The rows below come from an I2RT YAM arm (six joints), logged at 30 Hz.
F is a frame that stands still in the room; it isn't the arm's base.
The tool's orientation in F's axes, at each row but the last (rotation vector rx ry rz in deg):
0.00, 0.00, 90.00
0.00, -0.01, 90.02
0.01, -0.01, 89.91
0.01, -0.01, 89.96
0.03, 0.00, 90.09
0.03, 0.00, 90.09
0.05, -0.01, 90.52
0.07, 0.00, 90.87
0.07, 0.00, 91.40
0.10, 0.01, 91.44
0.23, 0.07, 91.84
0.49, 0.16, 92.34
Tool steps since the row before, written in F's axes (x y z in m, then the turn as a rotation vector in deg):
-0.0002, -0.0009, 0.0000, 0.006, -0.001, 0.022
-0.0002, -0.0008, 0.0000, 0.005, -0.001, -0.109
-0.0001, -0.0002, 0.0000, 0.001, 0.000, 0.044
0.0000, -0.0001, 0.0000, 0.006, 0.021, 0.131
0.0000, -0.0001, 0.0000, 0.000, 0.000, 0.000
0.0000, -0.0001, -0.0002, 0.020, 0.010, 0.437
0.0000, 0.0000, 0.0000, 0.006, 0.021, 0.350
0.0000, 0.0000, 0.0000, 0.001, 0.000, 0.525
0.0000, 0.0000, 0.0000, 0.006, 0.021, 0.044
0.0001, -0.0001, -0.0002, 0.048, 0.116, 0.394
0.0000, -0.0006, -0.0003, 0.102, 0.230, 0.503
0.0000, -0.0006, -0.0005, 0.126, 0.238, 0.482
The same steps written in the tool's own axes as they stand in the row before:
-0.0009, 0.0002, 0.0000, -0.001, -0.006, 0.022
-0.0008, 0.0002, 0.0000, -0.001, -0.005, -0.109
-0.0002, 0.0001, 0.0000, 0.000, -0.001, 0.044
-0.0001, 0.0000, 0.0000, 0.021, -0.006, 0.131
-0.0001, 0.0000, 0.0000, 0.000, 0.000, 0.000
-0.0001, 0.0000, -0.0002, 0.010, -0.020, 0.437
0.0000, 0.0000, 0.0000, 0.021, -0.006, 0.350
0.0000, 0.0000, 0.0000, 0.000, -0.001, 0.525
0.0000, 0.0000, 0.0000, 0.021, -0.006, 0.044
-0.0001, -0.0001, -0.0002, 0.115, -0.050, 0.394
-0.0006, 0.0000, -0.0003, 0.228, -0.108, 0.503
-0.0006, 0.0000, -0.0005, 0.234, -0.132, 0.482

